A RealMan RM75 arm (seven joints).
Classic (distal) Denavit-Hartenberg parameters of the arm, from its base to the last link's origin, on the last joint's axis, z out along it. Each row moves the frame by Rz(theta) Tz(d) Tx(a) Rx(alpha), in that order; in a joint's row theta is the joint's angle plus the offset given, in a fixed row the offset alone. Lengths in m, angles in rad.
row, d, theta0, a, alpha
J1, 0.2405, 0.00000, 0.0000, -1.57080
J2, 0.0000, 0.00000, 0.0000, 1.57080
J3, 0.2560, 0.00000, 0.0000, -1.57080
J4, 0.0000, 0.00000, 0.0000, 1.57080
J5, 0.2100, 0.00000, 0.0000, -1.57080
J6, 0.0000, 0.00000, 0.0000, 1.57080
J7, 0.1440, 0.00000, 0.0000, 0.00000
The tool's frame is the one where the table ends.
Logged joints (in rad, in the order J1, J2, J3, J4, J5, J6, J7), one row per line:
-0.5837, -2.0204, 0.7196, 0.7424, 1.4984, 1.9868, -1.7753
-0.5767, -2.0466, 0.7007, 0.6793, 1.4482, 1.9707, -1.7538
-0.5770, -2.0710, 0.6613, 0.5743, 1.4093, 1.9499, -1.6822
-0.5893, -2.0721, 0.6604, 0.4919, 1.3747, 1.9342, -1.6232
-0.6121, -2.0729, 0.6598, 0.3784, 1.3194, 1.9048, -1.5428
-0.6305, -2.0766, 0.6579, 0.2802, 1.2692, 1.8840, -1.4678
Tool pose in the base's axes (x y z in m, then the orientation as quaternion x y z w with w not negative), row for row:
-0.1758, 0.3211, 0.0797, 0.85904, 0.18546, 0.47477, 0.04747
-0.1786, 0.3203, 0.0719, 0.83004, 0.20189, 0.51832, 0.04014
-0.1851, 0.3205, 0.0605, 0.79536, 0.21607, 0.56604, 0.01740
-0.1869, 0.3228, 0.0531, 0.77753, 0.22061, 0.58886, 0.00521
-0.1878, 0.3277, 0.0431, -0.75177, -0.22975, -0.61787, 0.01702
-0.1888, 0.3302, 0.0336, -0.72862, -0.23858, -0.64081, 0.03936
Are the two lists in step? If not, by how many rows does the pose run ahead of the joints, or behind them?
They are in step.
